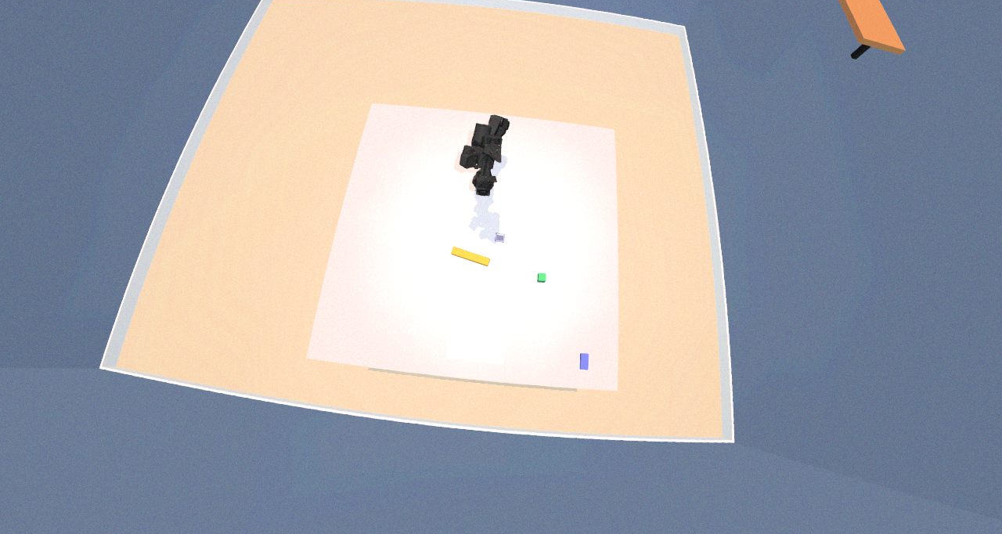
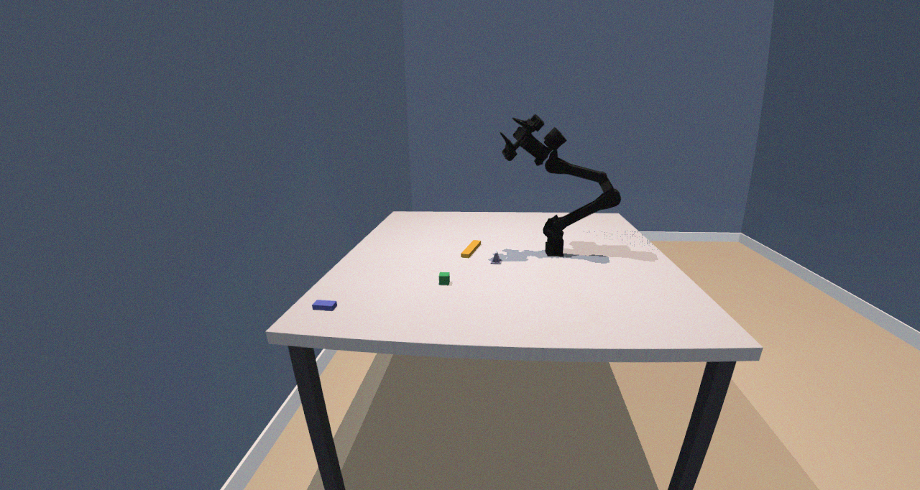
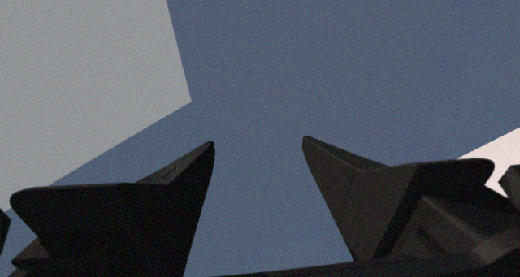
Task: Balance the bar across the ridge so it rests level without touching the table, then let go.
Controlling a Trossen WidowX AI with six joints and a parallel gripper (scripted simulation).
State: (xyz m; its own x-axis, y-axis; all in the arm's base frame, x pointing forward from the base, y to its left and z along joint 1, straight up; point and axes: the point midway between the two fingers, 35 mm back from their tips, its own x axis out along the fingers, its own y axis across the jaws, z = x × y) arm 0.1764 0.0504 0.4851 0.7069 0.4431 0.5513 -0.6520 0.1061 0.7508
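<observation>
My gripper tip is 140 mm short of the yellow bar, 90 mm to the left of it and 500 mm above it. The rest, counted from my gripper tip: green cube 200 mm ahead, 230 mm to the left, 490 mm below; then flat blue block 540 mm ahead, 430 mm to the left, 500 mm below.
</observation>
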